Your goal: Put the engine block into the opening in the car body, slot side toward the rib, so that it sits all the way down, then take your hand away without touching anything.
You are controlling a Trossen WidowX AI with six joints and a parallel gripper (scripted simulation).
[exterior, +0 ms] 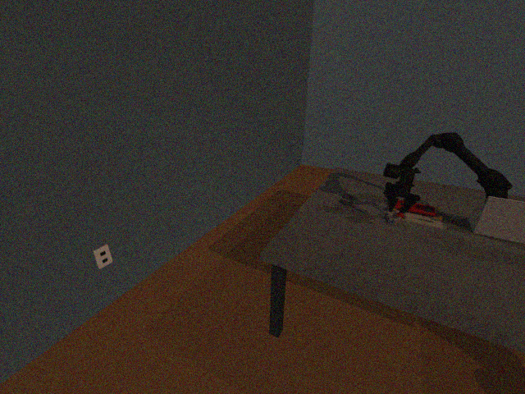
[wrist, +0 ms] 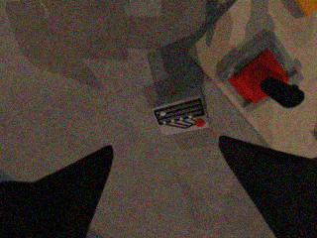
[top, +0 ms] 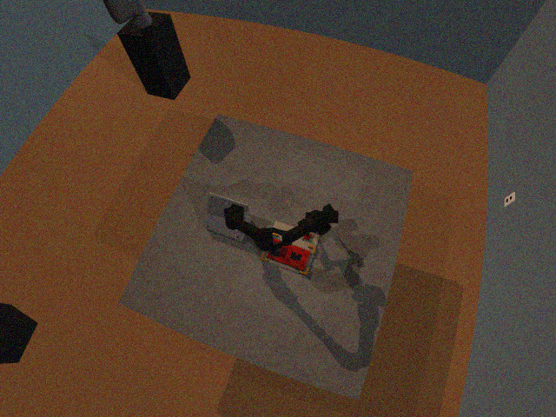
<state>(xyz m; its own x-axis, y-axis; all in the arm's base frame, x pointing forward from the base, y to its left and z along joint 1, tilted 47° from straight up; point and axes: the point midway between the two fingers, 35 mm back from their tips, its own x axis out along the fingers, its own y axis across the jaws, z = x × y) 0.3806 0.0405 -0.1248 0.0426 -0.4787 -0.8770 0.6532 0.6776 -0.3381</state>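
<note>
The engine block is 10 mm ahead of my gripper tip, 10 mm to the right of it and 50 mm below it.
</note>
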